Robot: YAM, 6 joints.
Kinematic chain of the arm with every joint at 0, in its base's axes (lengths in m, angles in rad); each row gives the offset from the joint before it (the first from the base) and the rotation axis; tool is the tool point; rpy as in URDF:
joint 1: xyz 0 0 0.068 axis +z
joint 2: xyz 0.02 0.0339 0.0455 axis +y
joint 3: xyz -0.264 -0.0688 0 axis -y
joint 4: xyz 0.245 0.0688 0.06 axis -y
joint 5: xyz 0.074 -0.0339 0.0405 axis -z
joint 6: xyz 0.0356 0 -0.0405 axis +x
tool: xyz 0 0 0 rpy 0 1.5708 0
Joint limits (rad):
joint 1: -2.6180..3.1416
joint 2: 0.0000..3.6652
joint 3: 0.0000..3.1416
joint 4: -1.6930..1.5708
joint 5: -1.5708..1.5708
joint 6: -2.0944..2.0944
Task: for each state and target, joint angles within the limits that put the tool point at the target. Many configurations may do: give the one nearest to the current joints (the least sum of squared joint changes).
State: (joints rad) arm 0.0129 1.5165 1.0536 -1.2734 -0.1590 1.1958
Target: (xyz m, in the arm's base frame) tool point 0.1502 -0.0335 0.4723
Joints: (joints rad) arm -0.2437 1.0519 1.6386 -1.1246 -0.1050 1.1958
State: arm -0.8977 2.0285 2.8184 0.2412 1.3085 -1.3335
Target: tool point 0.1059 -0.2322 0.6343
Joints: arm -1.0030 1.7069 2.4235 0.0833 1.5708 -1.3335
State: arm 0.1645 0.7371 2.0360 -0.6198 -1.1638 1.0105
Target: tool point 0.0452 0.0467 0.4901
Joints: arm 0.2697 0.7472 1.4756 -0.8507 -1.1840 1.0105
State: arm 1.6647 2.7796 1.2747 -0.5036 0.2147 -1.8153
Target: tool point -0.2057 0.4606 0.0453
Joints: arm 2.0040 2.5189 1.7550 -0.3144 0.1879 -1.8153
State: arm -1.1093 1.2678 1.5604 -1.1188 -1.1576 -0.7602
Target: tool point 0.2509 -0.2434 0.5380
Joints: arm -0.8570 1.7581 2.2567 -0.5495 -1.0175 -0.7602
